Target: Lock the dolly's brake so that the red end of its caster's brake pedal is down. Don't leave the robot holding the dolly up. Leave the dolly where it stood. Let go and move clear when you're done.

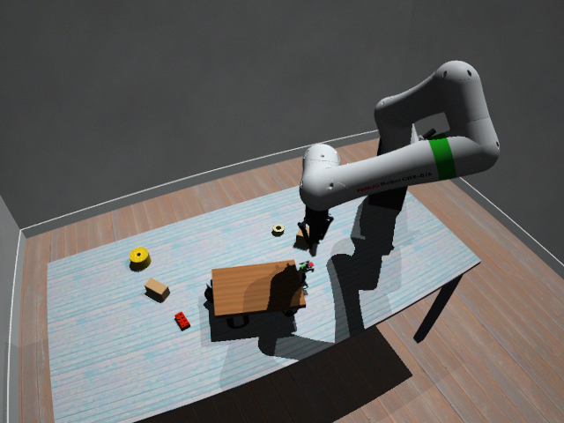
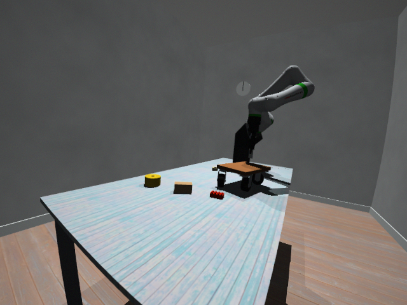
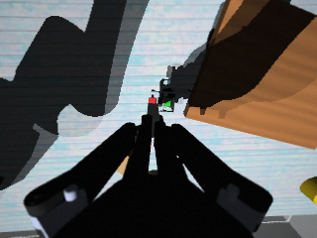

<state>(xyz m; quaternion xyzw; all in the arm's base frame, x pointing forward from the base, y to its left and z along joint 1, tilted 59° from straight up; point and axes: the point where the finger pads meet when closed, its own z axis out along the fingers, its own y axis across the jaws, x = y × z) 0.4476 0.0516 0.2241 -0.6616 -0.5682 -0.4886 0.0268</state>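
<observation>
Now: hand 10 cm above the caster brake pedal and 1 cm short of it. The rest, counted from my hand: red brick (50 cm ahead, 16 cm below, 10 cm to the left); then yellow spool (67 cm ahead, 23 cm to the right, 16 cm below); then tan cube (20 cm to the right, 15 cm below, 4 cm behind).
</observation>
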